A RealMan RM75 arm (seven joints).
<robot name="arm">
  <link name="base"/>
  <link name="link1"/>
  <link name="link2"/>
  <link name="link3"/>
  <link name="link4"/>
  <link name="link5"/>
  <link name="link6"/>
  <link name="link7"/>
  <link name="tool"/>
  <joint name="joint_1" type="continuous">
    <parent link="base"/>
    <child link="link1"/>
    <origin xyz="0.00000 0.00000 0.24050" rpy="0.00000 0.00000 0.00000"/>
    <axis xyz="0 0 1"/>
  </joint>
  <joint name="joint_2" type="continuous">
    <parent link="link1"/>
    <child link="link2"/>
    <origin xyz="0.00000 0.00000 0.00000" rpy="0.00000 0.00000 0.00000"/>
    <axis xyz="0 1 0"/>
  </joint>
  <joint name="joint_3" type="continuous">
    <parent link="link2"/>
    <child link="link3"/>
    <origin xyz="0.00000 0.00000 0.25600" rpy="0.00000 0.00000 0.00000"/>
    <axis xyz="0 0 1"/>
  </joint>
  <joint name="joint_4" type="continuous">
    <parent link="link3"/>
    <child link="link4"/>
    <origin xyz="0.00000 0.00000 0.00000" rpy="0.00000 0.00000 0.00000"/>
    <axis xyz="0 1 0"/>
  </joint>
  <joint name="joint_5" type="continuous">
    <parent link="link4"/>
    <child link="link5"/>
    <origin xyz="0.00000 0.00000 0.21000" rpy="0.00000 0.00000 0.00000"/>
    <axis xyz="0 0 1"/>
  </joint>
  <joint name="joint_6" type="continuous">
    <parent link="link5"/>
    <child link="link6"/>
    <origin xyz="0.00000 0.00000 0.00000" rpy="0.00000 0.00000 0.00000"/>
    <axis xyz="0 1 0"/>
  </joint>
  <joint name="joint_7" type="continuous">
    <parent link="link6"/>
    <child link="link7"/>
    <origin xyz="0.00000 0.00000 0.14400" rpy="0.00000 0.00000 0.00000"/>
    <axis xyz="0 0 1"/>
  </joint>
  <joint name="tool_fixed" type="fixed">
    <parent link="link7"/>
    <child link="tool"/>
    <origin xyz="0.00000 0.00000 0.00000" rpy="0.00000 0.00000 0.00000"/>
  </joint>
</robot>
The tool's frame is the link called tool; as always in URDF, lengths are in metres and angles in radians. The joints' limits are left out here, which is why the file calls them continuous.
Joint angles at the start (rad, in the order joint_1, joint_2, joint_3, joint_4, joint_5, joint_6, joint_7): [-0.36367 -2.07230 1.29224 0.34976 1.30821 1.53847 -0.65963]
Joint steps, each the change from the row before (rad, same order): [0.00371 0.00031 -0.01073 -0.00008 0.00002 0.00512 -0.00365]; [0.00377 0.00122 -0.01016 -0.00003 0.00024 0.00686 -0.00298]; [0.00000 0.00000 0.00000 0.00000 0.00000 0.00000 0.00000]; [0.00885 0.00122 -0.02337 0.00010 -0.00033 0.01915 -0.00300]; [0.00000 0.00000 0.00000 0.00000 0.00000 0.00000 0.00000]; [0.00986 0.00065 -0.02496 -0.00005 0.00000 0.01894 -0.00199]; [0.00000 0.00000 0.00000 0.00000 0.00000 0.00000 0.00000]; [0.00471 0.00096 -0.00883 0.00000 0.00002 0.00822 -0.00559]
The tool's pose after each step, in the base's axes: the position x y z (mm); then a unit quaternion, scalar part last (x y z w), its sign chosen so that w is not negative. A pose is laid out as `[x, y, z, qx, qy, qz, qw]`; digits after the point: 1 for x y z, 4 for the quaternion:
[-268.0, 254.2, -62.6, -0.9258, -0.0425, -0.3410, 0.1576]
[-268.9, 253.9, -60.6, -0.9239, -0.0454, -0.3442, 0.1607]
[-268.9, 253.9, -60.6, -0.9239, -0.0454, -0.3442, 0.1607]
[-270.2, 252.8, -56.2, -0.9190, -0.0497, -0.3533, 0.1676]
[-270.2, 252.8, -56.2, -0.9190, -0.0497, -0.3533, 0.1676]
[-271.8, 251.4, -51.8, -0.9138, -0.0541, -0.3624, 0.1755]
[-271.8, 251.4, -51.8, -0.9138, -0.0541, -0.3624, 0.1755]
[-272.7, 250.5, -49.9, -0.9117, -0.0580, -0.3661, 0.1774]

